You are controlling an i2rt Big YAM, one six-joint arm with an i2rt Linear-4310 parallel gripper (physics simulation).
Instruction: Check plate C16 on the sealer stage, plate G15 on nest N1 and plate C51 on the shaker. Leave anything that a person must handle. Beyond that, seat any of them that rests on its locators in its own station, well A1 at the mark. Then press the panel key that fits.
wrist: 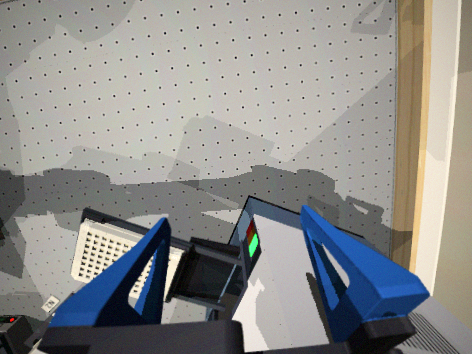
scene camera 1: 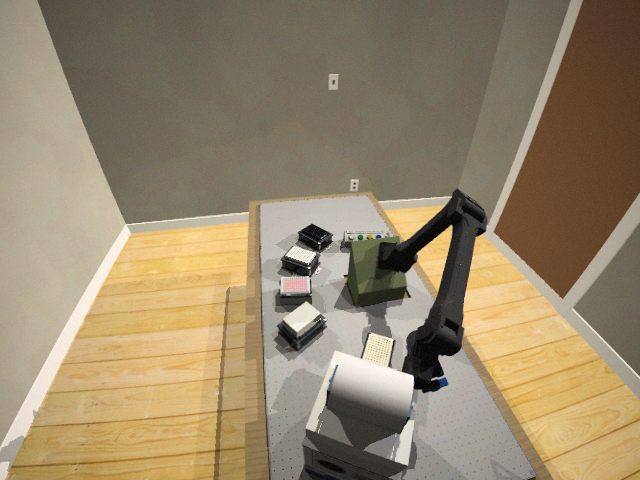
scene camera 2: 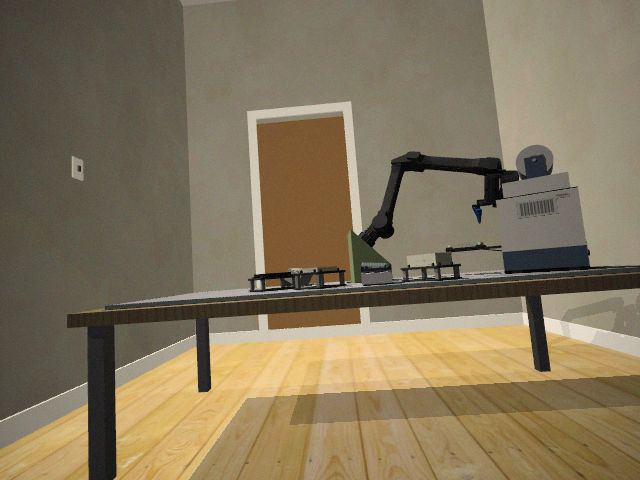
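Observation:
My gripper (scene camera 1: 433, 385) (scene camera 2: 478, 214) (wrist: 234, 217) is open and empty, high beside the sealer (scene camera 1: 361, 439) (scene camera 2: 542, 227) (wrist: 285, 280). A cream well plate (scene camera 1: 378, 349) (wrist: 100, 252) lies on the sealer's extended stage; its exact fit on the locators cannot be told. Along the table's left side in scene camera 1 stand a black plate (scene camera 1: 315, 233), a white plate (scene camera 1: 301, 255), a pink-filled plate (scene camera 1: 295, 285) and a thick cream block-like plate (scene camera 1: 302, 319) (scene camera 2: 428, 259), each on a raised station. Their codes are unreadable. The key panel (scene camera 1: 366, 233) (scene camera 2: 376, 276) shows white, green, orange and blue keys.
The green wedge-shaped arm mount (scene camera 1: 376, 276) (scene camera 2: 364, 260) stands between the panel and the sealer. A white roll (scene camera 1: 371, 393) (scene camera 2: 535, 161) tops the sealer. A green light (wrist: 253, 245) glows on its side. A small tag (wrist: 50, 304) seems to read N2.

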